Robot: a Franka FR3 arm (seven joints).
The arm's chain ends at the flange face. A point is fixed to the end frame.
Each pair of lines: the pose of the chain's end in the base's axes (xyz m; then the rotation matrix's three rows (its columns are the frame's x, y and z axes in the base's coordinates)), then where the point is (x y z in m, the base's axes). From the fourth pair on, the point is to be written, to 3 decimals.
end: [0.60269 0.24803 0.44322], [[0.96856 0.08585 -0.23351], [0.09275 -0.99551 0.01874], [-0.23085 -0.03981 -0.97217]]
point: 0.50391 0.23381 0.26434
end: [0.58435 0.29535 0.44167], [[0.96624 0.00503 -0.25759], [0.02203 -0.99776 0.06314], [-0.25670 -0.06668 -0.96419]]
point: 0.47993 0.29377 0.26546
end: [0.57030 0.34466 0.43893], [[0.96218 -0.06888 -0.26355], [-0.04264 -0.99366 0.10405], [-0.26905 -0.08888 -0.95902]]
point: 0.46398 0.35478 0.26414
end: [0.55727 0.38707 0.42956], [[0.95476 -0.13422 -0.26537], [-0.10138 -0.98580 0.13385], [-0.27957 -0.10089 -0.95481]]
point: 0.450 0.406 0.256
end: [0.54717 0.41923 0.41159], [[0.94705 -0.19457 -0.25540], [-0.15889 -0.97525 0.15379], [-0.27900 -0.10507 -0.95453]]
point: 0.442 0.446 0.238
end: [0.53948 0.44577 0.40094], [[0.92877 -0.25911 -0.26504], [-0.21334 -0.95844 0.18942], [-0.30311 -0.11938 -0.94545]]
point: 0.432 0.483 0.230
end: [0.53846 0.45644 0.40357], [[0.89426 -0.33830 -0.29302], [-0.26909 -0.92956 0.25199], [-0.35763 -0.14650 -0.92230]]
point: 0.427 0.509 0.240
